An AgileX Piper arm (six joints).
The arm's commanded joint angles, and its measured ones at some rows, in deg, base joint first. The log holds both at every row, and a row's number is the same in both.
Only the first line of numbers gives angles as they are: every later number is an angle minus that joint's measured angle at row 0.
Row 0, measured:
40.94, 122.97, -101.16, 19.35, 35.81, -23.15
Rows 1 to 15, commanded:
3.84, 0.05, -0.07, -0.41, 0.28, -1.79
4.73, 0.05, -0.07, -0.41, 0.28, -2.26
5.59, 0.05, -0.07, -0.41, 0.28, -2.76
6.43, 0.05, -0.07, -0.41, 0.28, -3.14
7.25, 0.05, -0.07, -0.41, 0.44, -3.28
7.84, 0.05, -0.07, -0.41, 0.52, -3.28
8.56, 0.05, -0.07, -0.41, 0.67, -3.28
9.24, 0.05, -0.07, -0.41, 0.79, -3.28
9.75, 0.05, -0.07, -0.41, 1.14, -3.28
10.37, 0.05, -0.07, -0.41, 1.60, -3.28
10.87, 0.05, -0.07, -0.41, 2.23, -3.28
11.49, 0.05, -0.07, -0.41, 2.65, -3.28
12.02, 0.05, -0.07, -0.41, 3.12, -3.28
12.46, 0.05, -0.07, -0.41, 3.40, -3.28
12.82, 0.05, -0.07, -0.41, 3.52, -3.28
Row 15, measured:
11.24, 0.24, 0.00, -0.11, 2.14, -2.61
